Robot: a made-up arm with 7 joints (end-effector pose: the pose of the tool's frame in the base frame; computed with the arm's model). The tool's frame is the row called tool.
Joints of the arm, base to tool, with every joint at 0 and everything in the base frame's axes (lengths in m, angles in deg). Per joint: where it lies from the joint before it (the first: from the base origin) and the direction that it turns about. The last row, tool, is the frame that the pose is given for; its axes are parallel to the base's.
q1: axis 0 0 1 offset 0 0 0.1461
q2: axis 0 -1 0 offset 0.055 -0.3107 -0.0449
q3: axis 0 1 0 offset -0.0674 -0.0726 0.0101
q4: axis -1 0 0 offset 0.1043 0.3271 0.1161
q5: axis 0 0 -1 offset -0.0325 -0.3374 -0.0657
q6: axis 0 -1 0 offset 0.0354 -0.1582 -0.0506
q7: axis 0 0 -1 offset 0.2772 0.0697 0
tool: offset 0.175 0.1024 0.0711
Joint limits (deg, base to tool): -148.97..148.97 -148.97..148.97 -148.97..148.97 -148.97..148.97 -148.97..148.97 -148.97..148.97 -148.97..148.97
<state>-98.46 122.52 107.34 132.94 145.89 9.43 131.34</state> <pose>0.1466 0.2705 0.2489 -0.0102 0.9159 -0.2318 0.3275</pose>
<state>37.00 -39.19 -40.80 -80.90 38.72 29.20 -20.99</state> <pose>0.4942 0.0257 -0.1962 0.5268 0.0909 0.0213 0.8449</pose>
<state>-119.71 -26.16 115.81 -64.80 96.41 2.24 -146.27</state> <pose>-0.0920 0.2490 0.3831 -0.8207 0.0961 0.5607 0.0540</pose>
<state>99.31 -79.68 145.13 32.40 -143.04 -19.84 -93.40</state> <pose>0.3325 0.0905 -0.0576 0.9012 0.1624 -0.3718 0.1526</pose>
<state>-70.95 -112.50 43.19 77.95 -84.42 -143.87 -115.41</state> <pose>-0.2714 -0.3218 -0.2279 0.0525 -0.4132 -0.2566 0.8722</pose>
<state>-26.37 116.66 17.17 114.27 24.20 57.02 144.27</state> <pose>-0.3850 0.5004 -0.0364 -0.1022 0.9070 -0.0312 0.4074</pose>
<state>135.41 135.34 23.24 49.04 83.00 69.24 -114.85</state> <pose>0.4013 -0.0149 -0.0048 0.0531 -0.6796 0.1569 0.7147</pose>
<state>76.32 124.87 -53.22 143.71 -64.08 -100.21 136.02</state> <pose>-0.1292 -0.2685 -0.5821 -0.3568 0.4184 -0.8253 0.1285</pose>
